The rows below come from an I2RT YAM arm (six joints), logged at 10 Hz.
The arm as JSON. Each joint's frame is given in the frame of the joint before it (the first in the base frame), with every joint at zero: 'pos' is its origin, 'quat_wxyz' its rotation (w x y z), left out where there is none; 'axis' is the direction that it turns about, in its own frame. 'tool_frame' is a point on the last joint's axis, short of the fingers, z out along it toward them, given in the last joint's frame.
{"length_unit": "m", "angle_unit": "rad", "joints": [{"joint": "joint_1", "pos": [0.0, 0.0, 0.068], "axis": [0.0, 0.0, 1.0]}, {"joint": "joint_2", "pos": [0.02, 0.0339, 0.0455], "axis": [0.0, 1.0, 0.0]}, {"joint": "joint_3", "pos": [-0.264, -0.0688, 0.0], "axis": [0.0, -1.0, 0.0]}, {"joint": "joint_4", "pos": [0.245, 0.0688, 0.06], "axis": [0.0, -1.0, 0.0]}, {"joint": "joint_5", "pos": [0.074, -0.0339, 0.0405], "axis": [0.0, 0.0, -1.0]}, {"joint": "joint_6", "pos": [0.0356, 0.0, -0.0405], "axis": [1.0, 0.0, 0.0]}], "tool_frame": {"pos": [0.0, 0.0, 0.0], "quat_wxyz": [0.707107, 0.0, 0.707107, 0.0]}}
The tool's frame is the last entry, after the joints.
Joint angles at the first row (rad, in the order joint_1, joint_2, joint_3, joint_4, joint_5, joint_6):
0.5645, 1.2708, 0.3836, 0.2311, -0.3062, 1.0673
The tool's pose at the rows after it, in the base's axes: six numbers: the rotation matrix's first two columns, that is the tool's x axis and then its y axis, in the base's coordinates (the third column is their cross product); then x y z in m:
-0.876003 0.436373 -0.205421 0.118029 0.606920 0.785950 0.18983 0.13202 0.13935
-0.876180 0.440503 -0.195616 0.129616 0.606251 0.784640 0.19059 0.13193 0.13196
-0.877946 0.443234 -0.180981 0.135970 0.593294 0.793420 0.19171 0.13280 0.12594
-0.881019 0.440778 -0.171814 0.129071 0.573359 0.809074 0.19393 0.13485 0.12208
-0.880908 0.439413 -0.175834 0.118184 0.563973 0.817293 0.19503 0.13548 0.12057
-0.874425 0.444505 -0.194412 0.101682 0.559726 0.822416 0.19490 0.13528 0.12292
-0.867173 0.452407 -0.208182 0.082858 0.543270 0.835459 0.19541 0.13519 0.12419
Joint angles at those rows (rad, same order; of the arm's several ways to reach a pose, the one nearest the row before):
0.5592, 1.3175, 0.3721, 0.2837, -0.3205, 1.0746
0.5568, 1.3528, 0.3598, 0.3240, -0.3223, 1.0811
0.5556, 1.3896, 0.3490, 0.3777, -0.3350, 1.0953
0.5553, 1.4268, 0.3436, 0.4406, -0.3543, 1.1075
0.5541, 1.4434, 0.3391, 0.4775, -0.3612, 1.1083
0.5551, 1.4331, 0.3345, 0.4928, -0.3516, 1.1045
0.5538, 1.4348, 0.3253, 0.5373, -0.3504, 1.1090

